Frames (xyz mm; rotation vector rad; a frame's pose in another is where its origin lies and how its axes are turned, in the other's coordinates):
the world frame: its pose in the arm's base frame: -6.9 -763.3 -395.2 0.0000 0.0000 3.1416
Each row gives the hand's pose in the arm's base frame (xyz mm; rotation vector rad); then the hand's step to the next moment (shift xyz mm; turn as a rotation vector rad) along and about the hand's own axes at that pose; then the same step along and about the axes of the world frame.
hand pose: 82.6 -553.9 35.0 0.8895 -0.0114 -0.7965
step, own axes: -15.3 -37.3 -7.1 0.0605 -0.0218 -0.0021
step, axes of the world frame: 31.7 -0.7 -25.9 -0.0307 0.0444 -0.0350
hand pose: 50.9 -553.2 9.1 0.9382 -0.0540 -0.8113
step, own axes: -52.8 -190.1 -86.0 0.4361 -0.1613 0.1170
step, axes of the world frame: 118.5 -32.0 -176.8 -0.1695 0.4132 -0.1746
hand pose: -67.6 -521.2 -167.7 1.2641 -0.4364 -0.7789
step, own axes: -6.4 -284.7 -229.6 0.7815 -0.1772 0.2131
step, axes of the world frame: -73.4 -131.6 -333.3 -0.3325 0.7314 -0.2051
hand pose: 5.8 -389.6 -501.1 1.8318 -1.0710 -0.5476
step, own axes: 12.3 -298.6 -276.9 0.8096 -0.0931 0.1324
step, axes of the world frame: -340.2 -185.2 -126.2 -0.3687 0.7331 -0.0908
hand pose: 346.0 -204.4 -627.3 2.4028 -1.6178 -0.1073
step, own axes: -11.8 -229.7 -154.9 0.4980 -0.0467 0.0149
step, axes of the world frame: -233.0 -117.4 93.9 -0.2302 0.4442 0.0111
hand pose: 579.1 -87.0 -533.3 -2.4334 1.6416 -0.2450
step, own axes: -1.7 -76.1 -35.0 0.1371 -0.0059 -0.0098
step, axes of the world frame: -59.0 -27.0 53.0 -0.0538 0.1258 0.0147
